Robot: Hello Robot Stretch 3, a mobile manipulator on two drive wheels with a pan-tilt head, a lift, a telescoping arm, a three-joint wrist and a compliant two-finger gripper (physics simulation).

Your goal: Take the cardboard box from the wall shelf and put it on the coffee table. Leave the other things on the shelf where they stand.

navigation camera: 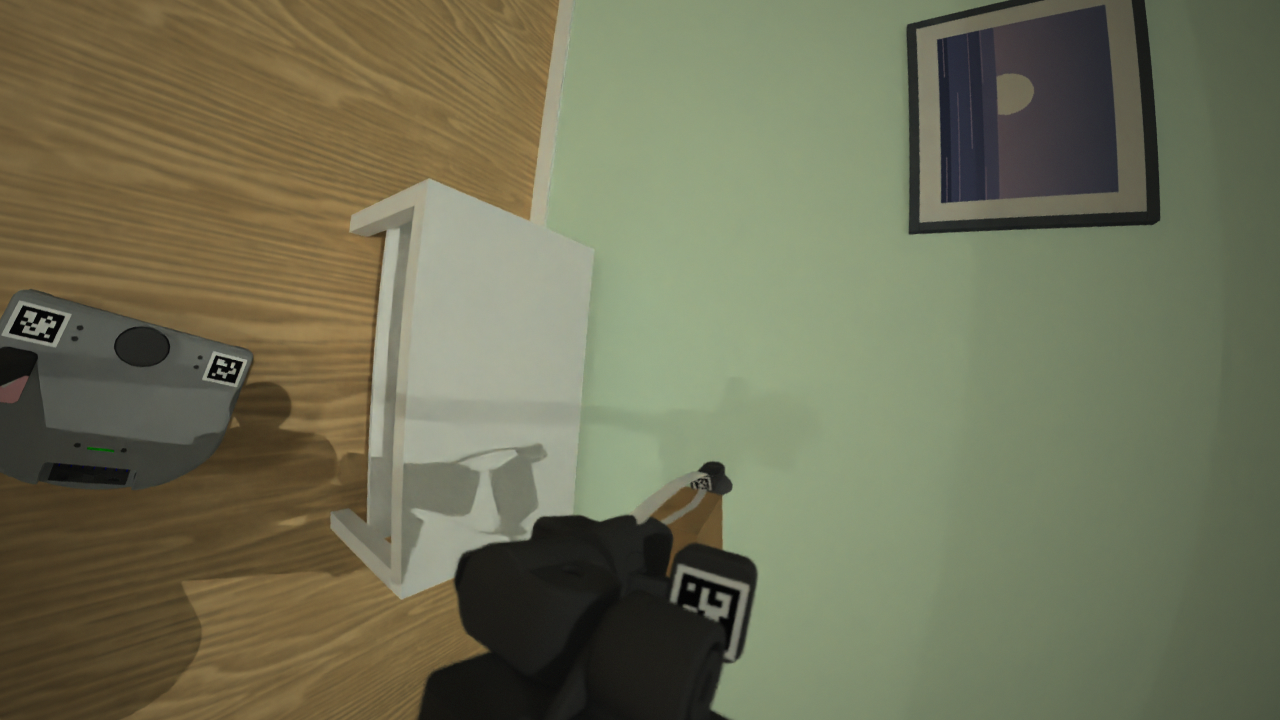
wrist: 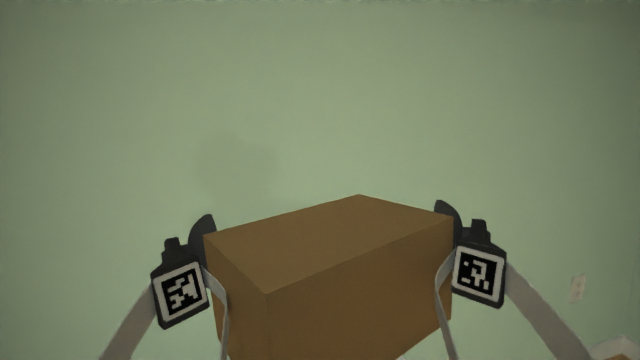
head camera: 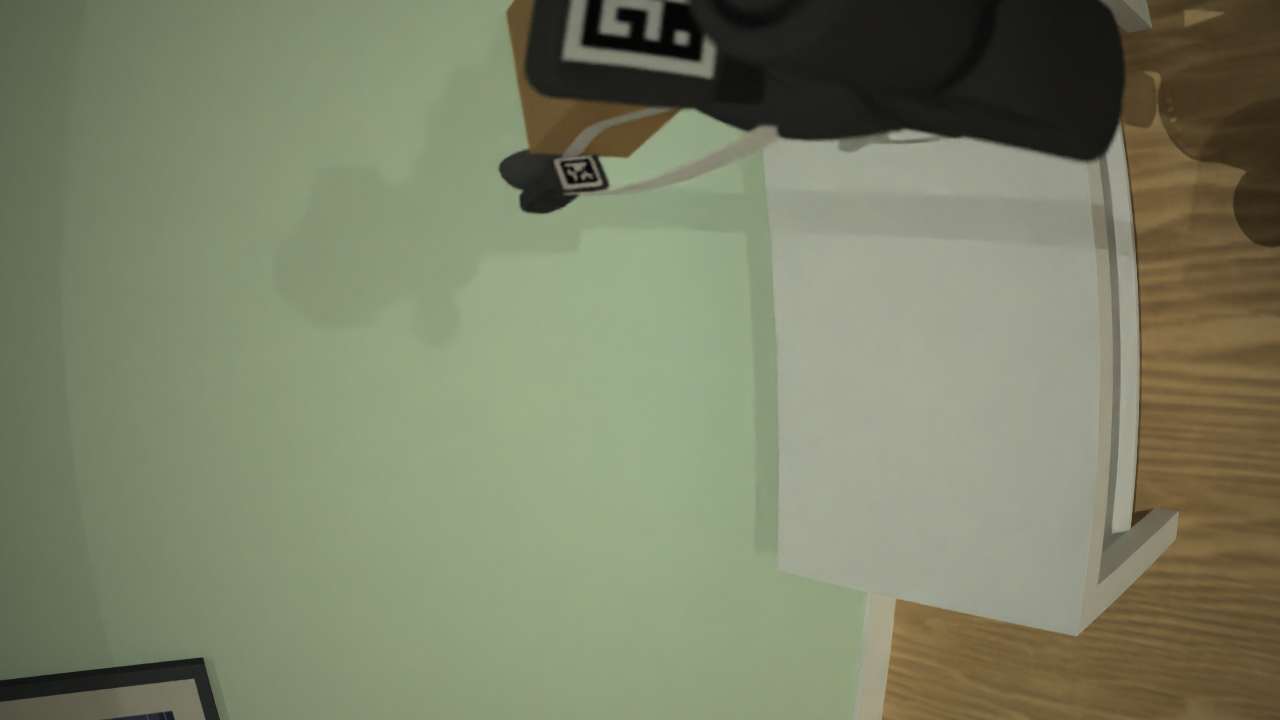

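Pixels of known places: robot's base at its link origin: (navigation camera: 143, 345).
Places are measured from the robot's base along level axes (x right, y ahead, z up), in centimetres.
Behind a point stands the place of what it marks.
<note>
The brown cardboard box (head camera: 546, 116) @[x 36.0, y 1.1, z 112.7 cm] (navigation camera: 707, 528) @[x 34.5, y -0.2, z 112.7 cm] (wrist: 350, 305) is between the two fingers of my gripper (wrist: 325, 232) @[x 41.6, y -2.5, z 110.5 cm], one fingertip against each side. My gripper is shut on it and holds it in the air in front of the green wall, higher than the table top. The wrist hides much of the box in the head and navigation views. The low white coffee table (head camera: 930, 402) @[x 59.2, y 28.7, z 45.0 cm] (navigation camera: 501, 331) @[x 56.4, y 25.1, z 45.0 cm] stands against the wall; its top shows below the arm, with shadows of the arm across it. The wall shelf does not show in these views.
My grey base (navigation camera: 125, 402) @[x 0.8, y -10.1, z 16.0 cm] is on the wooden floor (navigation camera: 268, 116) @[x 0.9, y 60.4, z 0.0 cm], in front of the table's long side. A framed picture (navigation camera: 1056, 134) @[x 83.3, y 84.5, z 159.3 cm] hangs on the green wall (head camera: 447, 447) @[x 96.6, y 42.1, z 90.8 cm]. A wall outlet (wrist: 577, 288) shows at the right of the wrist view.
</note>
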